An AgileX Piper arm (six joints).
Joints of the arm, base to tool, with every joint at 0 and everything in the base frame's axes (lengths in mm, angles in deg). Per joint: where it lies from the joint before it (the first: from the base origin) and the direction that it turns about. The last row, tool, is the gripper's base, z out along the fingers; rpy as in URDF.
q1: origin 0.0 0.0 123.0 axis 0 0 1
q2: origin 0.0 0.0 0.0 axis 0 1 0
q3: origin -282.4 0.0 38.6 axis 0 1 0
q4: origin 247.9 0.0 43.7 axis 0.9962 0 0.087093
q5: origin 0.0 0.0 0.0 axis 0 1 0
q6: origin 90.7 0.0 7.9 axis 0.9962 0 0.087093
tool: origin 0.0 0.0 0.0 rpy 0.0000 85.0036 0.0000
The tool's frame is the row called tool.
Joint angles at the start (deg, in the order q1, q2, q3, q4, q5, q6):
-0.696 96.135 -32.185 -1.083 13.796 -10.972
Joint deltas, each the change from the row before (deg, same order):
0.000 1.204 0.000 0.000 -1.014 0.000
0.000 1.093 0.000 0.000 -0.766 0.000
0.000 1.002 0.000 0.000 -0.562 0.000
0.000 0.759 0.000 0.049 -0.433 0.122
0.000 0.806 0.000 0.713 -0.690 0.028
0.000 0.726 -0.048 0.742 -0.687 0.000
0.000 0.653 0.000 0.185 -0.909 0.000
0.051 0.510 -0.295 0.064 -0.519 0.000
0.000 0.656 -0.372 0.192 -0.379 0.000
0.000 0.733 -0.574 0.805 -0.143 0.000
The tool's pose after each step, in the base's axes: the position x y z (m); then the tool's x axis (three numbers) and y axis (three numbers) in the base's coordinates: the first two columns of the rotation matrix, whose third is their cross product. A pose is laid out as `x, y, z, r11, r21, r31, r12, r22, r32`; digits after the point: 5 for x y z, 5 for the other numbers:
0.24484, -0.00336, 0.10452, -0.93771, -0.19701, -0.28614, -0.18613, 0.98037, -0.06506
0.24561, -0.00334, 0.10019, -0.93931, -0.19705, -0.28084, -0.18661, 0.98037, -0.06371
0.24603, -0.00333, 0.09615, -0.94142, -0.19706, -0.27367, -0.18718, 0.98037, -0.06202
0.24632, -0.00331, 0.09308, -0.94349, -0.19416, -0.26856, -0.18484, 0.98095, -0.05981
0.24693, -0.00309, 0.08991, -0.94618, -0.18169, -0.26781, -0.17362, 0.98335, -0.05371
0.24780, -0.00290, 0.08720, -0.94817, -0.16913, -0.26902, -0.16213, 0.98559, -0.04820
0.24877, -0.00288, 0.08477, -0.94745, -0.16598, -0.27346, -0.15898, 0.98613, -0.04775
0.25079, -0.00267, 0.08355, -0.94601, -0.16574, -0.27854, -0.15856, 0.98617, -0.04828
0.25290, -0.00266, 0.08181, -0.94605, -0.16246, -0.28034, -0.15543, 0.98671, -0.04727
0.25566, -0.00252, 0.08011, -0.94811, -0.14870, -0.28102, -0.14277, 0.98888, -0.04158

